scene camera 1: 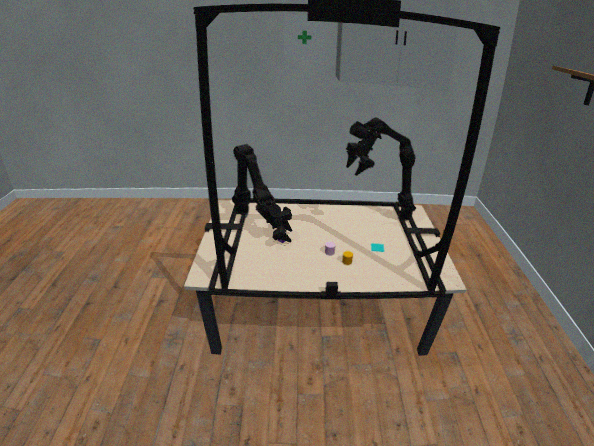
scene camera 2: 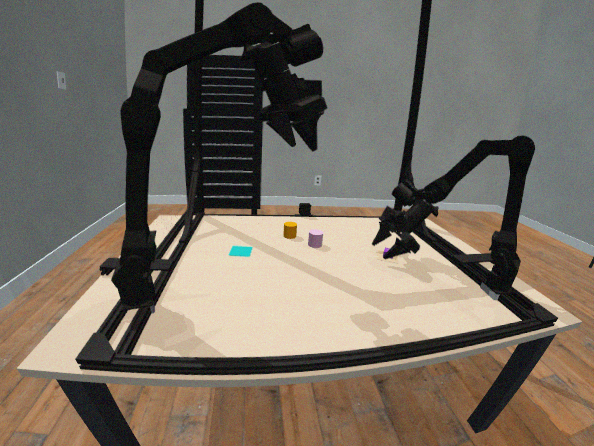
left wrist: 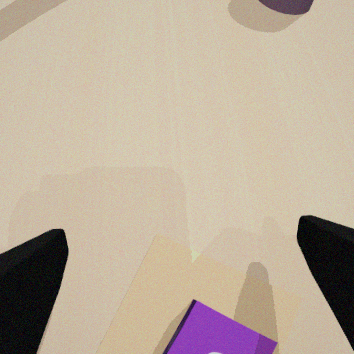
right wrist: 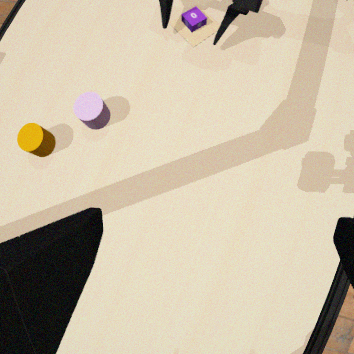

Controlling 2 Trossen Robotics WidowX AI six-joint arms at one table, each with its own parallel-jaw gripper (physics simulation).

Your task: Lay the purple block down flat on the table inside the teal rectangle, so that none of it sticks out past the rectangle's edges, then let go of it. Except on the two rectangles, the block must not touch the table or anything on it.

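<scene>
The purple block lies flat on a pale tan rectangle, partly hidden by a finger in the scene views. My left gripper is open and low at the block, with one finger to each side of it in the wrist views and nothing gripped. The teal rectangle lies bare on the other side of the table. My right gripper is open and empty, high above the table.
A pale purple cylinder and an orange cylinder stand between the two rectangles, nearer scene camera 1's side. A black frame surrounds the table.
</scene>
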